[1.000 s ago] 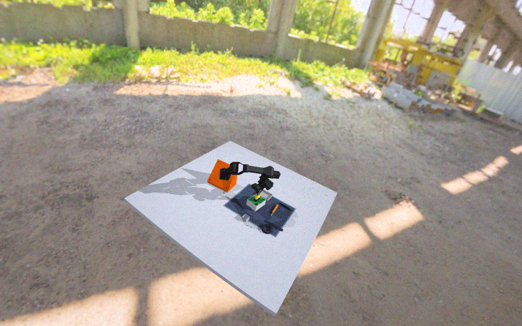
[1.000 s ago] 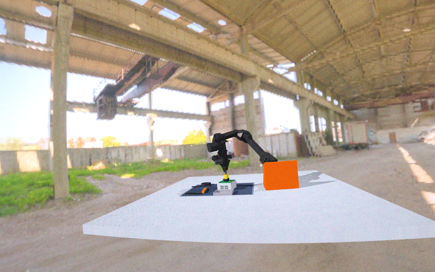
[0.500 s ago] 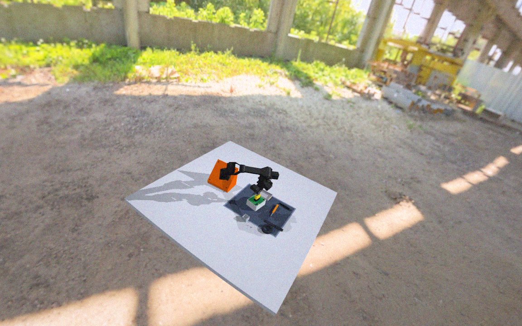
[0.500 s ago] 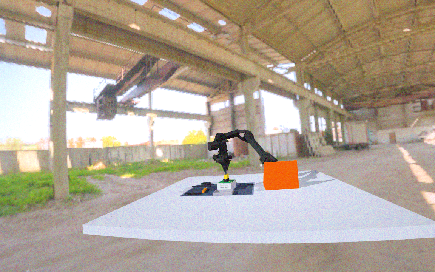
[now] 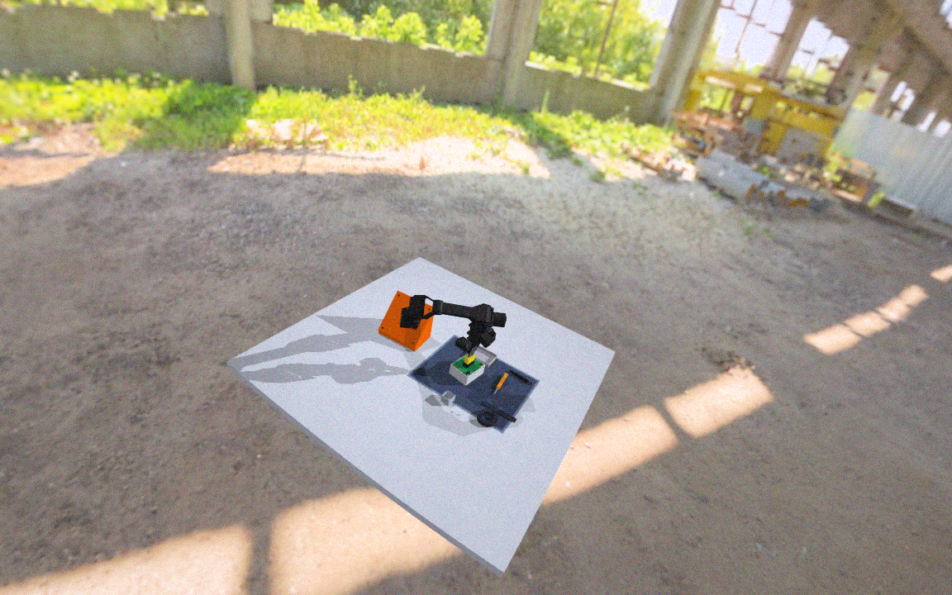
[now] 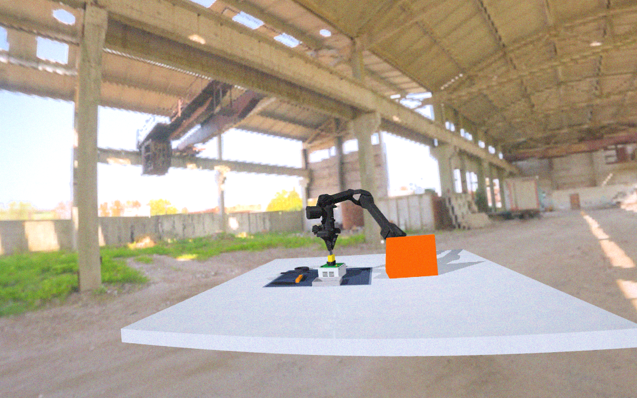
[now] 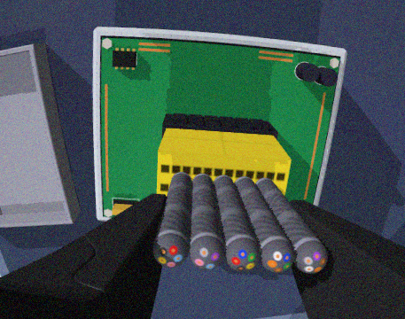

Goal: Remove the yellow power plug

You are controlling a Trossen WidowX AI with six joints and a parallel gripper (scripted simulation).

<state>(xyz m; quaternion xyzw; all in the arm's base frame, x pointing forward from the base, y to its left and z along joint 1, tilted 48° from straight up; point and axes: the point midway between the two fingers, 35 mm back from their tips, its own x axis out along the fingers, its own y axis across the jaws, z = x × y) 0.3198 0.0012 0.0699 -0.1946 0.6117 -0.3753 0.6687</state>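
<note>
My gripper tip is now 3 cm above the yellow power plug. From my gripper tip the other things lie so: dark mat 12 cm below, 5 cm ahead, 1 cm to the right; then black rod 21 cm ahead, 12 cm to the right, 12 cm below.
</note>
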